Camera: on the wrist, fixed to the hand. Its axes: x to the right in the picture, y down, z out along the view.
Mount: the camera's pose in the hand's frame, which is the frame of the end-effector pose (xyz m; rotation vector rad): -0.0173 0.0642 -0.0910 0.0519 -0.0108 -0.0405
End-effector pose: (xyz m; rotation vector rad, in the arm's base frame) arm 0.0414 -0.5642 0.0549 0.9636 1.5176 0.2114
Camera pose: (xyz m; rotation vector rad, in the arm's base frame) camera -0.0135 -0.4991 0.1287 0.9727 1.5377 0.1382
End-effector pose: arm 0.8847 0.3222 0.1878 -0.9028 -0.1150 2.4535
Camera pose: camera 0.9244 0.2495 0.1114 -0.8568 -0.0724 2.4129
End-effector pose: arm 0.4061 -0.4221 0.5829 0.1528 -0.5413 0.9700
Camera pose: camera 0.3795 -0.3659 0.4889 0.2148 -0.5213 0.9446
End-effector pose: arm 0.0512 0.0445 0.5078 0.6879 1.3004 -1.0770
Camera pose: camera 0.0733 0.1545 0.4973 0.6961 1.2856 -1.1492
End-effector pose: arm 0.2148 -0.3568 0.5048 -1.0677 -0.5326 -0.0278
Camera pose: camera 0.2538 -0.4053 0.4109 -1.0069 -0.5619 -0.0436
